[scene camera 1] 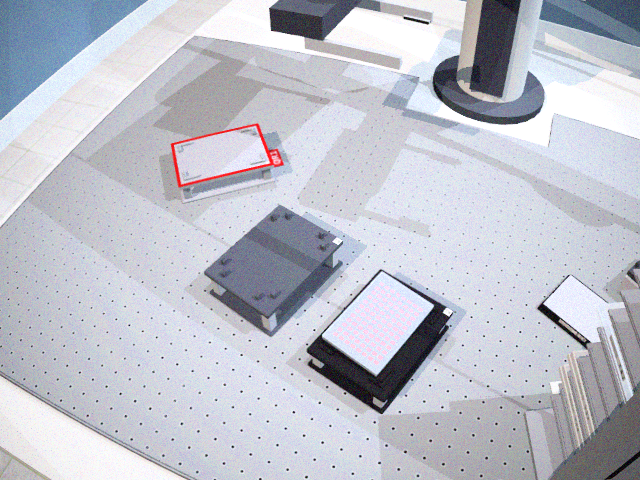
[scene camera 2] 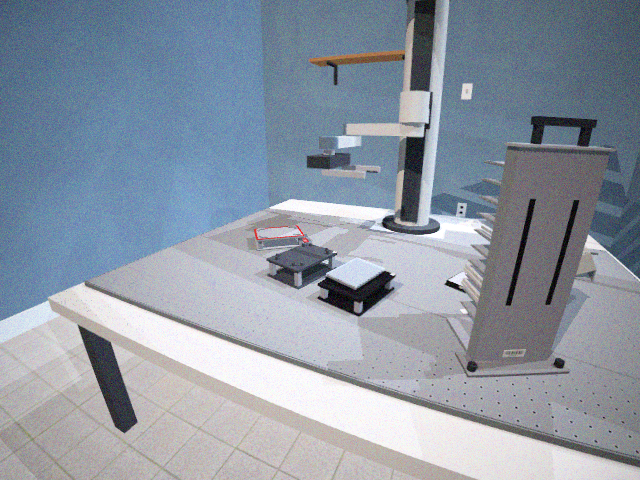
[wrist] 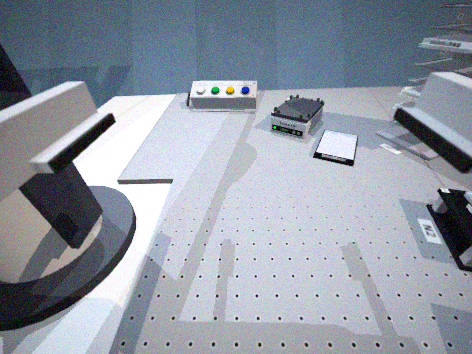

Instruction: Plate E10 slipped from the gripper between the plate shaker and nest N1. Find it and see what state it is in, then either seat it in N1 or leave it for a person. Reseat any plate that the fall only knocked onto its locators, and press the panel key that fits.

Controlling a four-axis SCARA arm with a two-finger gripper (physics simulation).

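Places are measured from the arm's base along level axes (x ahead, y left, z up), in millimetres.
Pixels of known places: gripper, fingertip midpoint: (scene camera 1: 417, 37) (scene camera 2: 372, 172) (wrist: 249, 98); arm's base at its link origin: (scene camera 1: 488, 90) (scene camera 2: 410, 225) (wrist: 58, 243).
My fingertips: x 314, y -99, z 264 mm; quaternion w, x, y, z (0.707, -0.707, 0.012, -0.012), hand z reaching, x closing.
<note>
Ahead of a thing's pixels: the offset from my fingertips to its top centre. "pt": to the spot under its first point.
My gripper (scene camera 1: 416, 40) (scene camera 2: 372, 172) (wrist: 249, 98) is open and empty, high above the deck near the column. A flat plate with a white top and black sides {pt 227 mm ahead, 332 mm left, 237 mm down} (scene camera 1: 573, 308) (scene camera 2: 455, 281) (wrist: 337, 145) lies on the deck between the shaker {pt 150 mm ahead, 464 mm left, 196 mm down} (wrist: 298, 110) and the rack; its label is too small to read. Nest N1 {325 mm ahead, 99 mm right, 188 mm down} (scene camera 1: 273, 260) (scene camera 2: 301, 256) is dark grey, with no plate on it. Nest N2 {377 mm ahead, 80 mm left, 202 mm down} (scene camera 1: 410, 373) (scene camera 2: 338, 298) (wrist: 452, 215) is black and bears a pale plate {376 mm ahead, 74 mm left, 186 mm down} (scene camera 1: 379, 322) (scene camera 2: 356, 272); whether that plate is fully seated is unclear. The key panel {62 mm back, 650 mm left, 167 mm down} (wrist: 223, 95) has white, green, yellow and blue keys.
A red-bordered stand (scene camera 1: 222, 155) (scene camera 2: 279, 233) with a red tag is beyond N1. The tall grey plate rack (scene camera 2: 542, 237) holds several shelves and stands at the right in the second scene view. The arm's column (scene camera 1: 496, 56) (scene camera 2: 421, 134) rises at the back of the table.
</note>
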